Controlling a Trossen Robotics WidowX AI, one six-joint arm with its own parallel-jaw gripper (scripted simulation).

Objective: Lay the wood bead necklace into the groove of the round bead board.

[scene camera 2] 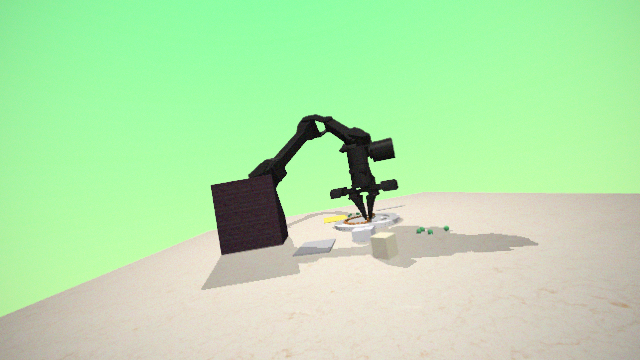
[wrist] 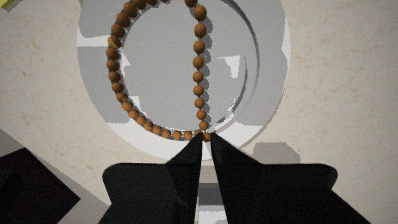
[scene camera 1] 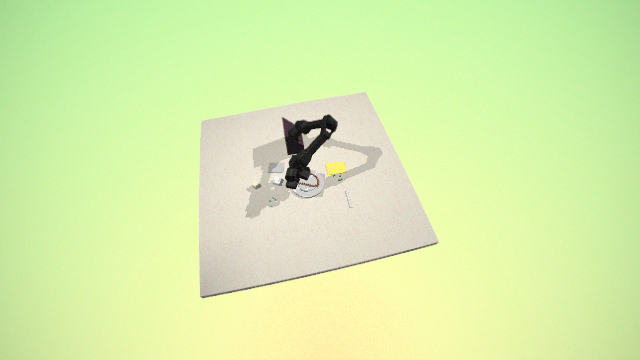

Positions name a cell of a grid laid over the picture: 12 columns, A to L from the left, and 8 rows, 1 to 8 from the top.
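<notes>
Visible: my gripper (scene camera 2: G5) (wrist: G5).
</notes>
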